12 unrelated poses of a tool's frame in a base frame.
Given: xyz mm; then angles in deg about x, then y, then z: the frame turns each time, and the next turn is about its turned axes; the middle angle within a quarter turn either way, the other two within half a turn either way.
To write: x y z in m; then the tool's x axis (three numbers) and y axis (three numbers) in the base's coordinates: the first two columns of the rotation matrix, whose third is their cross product. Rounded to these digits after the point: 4 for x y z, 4 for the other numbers.
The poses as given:
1: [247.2 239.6 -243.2 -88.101 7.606 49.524]
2: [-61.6 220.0 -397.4 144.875 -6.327 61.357]
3: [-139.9 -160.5 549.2 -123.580 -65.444 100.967]
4: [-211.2 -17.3 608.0 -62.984 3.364 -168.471]
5: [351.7 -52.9 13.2 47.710 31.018 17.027]
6: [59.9 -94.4 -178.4 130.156 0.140 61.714]
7: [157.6 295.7 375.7 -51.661 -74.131 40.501]
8: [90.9 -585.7 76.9 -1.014 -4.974 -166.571]
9: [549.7 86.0 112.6 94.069 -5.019 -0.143]
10: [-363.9 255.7 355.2 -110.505 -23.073 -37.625]
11: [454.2 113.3 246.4 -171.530 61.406 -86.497]
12: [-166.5 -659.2 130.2 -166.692 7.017 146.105]
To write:
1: [0.2472 0.2396 -0.2432 0.6434 -0.0607 -0.7631 -0.7540 0.1221 -0.6454]
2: [-0.0616 0.2200 -0.3974 0.4764 -0.7482 0.4617 -0.8723 -0.3364 0.3549]
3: [-0.1399 -0.1605 0.5492 -0.0791 -0.6872 -0.7222 -0.4080 -0.6387 0.6524]
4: [-0.2112 -0.0173 0.6080 -0.9781 -0.0396 0.2042 0.1995 -0.4555 0.8676]
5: [0.3517 -0.0529 0.0132 0.8194 0.5615 -0.1149 -0.2510 0.5318 0.8089]
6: [0.0599 -0.0944 -0.1784 0.4739 -0.5670 0.6738 -0.8806 -0.3072 0.3608]
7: [0.1576 0.2957 0.3757 0.2079 0.9766 -0.0557 -0.1776 -0.0183 -0.9839]
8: [0.0909 -0.5857 0.0769 -0.9690 -0.2337 -0.0802 0.2314 -0.9721 0.0373]
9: [0.5497 0.0860 0.1126 0.9962 -0.0871 -0.0087 0.0025 -0.0712 0.9975]
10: [-0.3639 0.2557 0.3552 0.7287 0.5046 0.4631 0.5617 -0.0533 -0.8256]
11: [0.4542 0.1133 0.2464 0.0292 0.9793 0.2001 0.4777 -0.1895 0.8578]
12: [-0.1665 -0.6592 0.1302 -0.8238 -0.5194 -0.2270 -0.5535 0.8235 0.1248]
